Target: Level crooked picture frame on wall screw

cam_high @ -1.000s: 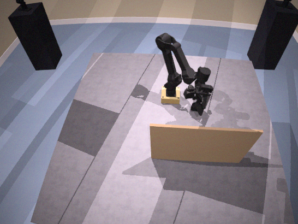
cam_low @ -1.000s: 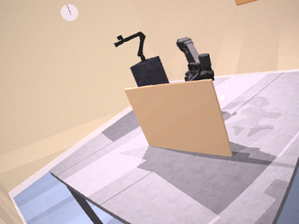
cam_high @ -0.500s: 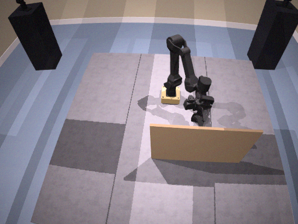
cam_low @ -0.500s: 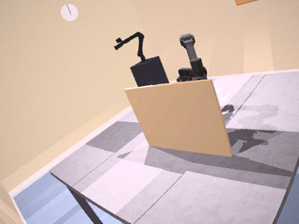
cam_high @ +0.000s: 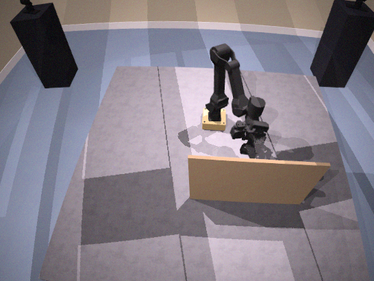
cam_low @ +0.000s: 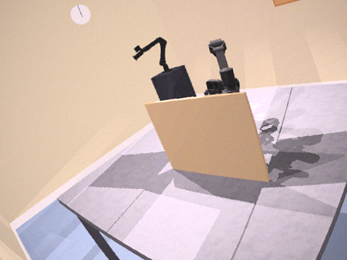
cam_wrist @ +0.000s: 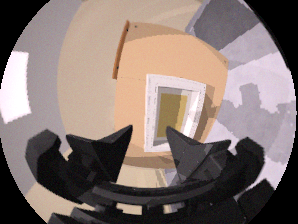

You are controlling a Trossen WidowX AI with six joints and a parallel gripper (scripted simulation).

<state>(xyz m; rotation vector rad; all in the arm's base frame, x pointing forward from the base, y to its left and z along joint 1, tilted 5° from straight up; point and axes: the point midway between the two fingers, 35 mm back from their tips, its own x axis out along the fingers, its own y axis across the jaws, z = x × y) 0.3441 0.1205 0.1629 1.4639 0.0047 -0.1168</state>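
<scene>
The picture frame lies 5 cm ahead of my gripper tip, 1 cm to the right of it and 6 cm below it. The rest, counted from my gripper tip: tan wall panel 6 cm ahead, 7 cm below.
</scene>
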